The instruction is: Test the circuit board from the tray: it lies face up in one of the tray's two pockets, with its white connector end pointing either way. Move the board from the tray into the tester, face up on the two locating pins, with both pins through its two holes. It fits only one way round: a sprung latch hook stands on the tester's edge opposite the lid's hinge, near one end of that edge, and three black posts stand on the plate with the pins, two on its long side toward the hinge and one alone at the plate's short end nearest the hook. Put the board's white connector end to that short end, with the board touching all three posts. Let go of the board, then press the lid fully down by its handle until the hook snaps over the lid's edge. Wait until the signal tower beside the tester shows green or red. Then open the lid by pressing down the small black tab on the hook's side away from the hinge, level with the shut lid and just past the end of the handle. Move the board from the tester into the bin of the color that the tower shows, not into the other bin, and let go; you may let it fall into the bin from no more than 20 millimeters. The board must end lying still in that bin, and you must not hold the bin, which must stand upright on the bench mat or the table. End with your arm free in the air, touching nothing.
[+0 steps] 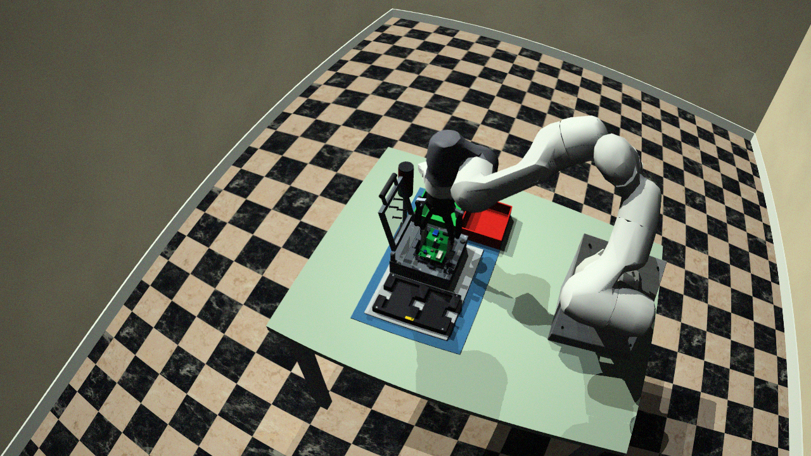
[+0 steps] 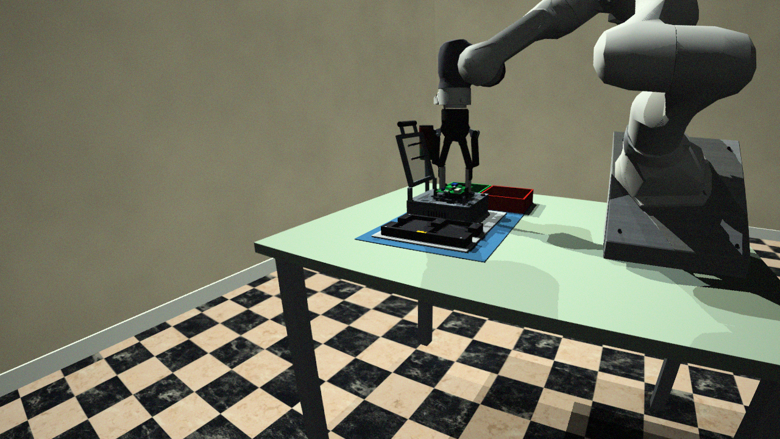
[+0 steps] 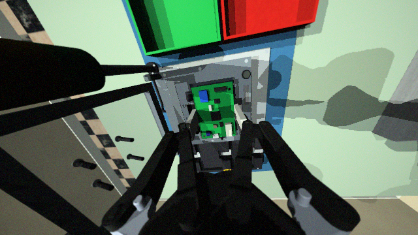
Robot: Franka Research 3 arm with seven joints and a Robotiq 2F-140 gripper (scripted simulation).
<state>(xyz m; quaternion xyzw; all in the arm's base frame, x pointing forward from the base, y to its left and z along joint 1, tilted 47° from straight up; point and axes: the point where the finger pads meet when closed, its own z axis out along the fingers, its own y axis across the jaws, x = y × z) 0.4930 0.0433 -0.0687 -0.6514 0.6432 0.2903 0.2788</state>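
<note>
The green circuit board lies 20 mm below my hand. Also, from my hand: tester plate: 10 mm ahead, 10 mm to the left, 40 mm below; tester lid: 130 mm ahead, 80 mm above; green bin: 50 mm ahead, 200 mm to the right, 90 mm below.
</note>
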